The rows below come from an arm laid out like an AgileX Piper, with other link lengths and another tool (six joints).
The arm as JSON. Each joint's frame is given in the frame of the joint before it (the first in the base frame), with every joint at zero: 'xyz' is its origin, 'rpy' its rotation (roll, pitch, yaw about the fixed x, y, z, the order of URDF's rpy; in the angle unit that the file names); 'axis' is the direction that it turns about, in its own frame. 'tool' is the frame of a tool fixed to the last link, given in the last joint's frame.
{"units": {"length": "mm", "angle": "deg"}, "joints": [
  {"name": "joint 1", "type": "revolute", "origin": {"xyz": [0.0, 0.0, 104.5], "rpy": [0.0, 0.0, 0.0]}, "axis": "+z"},
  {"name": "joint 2", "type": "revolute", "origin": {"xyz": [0.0, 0.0, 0.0], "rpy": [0.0, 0.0, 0.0]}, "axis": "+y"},
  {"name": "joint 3", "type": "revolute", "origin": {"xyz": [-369.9, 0.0, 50.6], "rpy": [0.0, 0.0, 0.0]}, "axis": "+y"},
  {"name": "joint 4", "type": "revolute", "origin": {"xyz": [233.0, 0.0, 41.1], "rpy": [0.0, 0.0, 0.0]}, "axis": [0.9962, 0.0, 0.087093]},
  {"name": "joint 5", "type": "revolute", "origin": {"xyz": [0.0, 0.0, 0.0], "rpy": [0.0, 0.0, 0.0]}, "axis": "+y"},
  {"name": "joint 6", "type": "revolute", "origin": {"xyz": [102.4, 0.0, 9.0], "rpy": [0.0, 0.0, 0.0]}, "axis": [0.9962, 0.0, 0.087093]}
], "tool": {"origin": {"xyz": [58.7, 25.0, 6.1], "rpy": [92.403, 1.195, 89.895]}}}
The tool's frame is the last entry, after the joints.
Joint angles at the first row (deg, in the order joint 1, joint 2, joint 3, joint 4, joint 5, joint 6):
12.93 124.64 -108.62 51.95 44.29 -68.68
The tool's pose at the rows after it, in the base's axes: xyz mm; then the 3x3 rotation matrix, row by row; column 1 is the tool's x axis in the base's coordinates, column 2 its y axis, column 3 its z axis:
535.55 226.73 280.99; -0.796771 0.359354 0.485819; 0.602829 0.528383 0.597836; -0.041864 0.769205 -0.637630
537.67 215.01 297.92; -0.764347 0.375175 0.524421; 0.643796 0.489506 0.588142; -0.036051 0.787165 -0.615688
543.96 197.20 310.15; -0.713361 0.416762 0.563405; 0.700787 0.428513 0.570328; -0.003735 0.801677 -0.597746
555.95 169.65 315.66; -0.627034 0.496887 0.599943; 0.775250 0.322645 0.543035; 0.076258 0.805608 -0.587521
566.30 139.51 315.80; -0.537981 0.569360 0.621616; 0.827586 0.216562 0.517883; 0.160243 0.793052 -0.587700
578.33 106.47 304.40; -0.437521 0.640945 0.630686; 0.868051 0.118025 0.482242; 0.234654 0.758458 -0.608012
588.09 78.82 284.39; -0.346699 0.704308 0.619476; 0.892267 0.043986 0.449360; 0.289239 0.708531 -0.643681
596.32 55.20 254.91; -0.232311 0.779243 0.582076; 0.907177 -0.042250 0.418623; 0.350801 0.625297 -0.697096
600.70 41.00 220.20; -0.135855 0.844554 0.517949; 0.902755 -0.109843 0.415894; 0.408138 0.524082 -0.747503
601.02 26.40 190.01; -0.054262 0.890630 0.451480; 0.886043 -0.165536 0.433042; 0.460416 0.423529 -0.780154
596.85 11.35 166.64; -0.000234 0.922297 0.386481; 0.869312 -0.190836 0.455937; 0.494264 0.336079 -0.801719
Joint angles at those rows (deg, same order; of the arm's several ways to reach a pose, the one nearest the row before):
12.50 123.24 -108.62 51.95 42.39 -68.24
11.42 121.70 -108.61 51.95 41.42 -66.15
9.67 120.70 -108.62 51.95 40.27 -62.71
6.89 120.48 -108.61 51.95 39.12 -56.77
3.80 120.62 -108.50 51.95 38.90 -51.28
0.59 121.75 -108.50 50.71 38.90 -45.60
-1.95 123.49 -108.49 48.58 39.31 -40.50
-3.91 125.91 -108.50 44.87 40.16 -32.97
-5.20 128.88 -108.49 42.48 42.13 -27.06
-6.86 131.58 -108.49 41.96 44.95 -23.47
-8.75 133.66 -108.50 41.85 48.40 -22.02

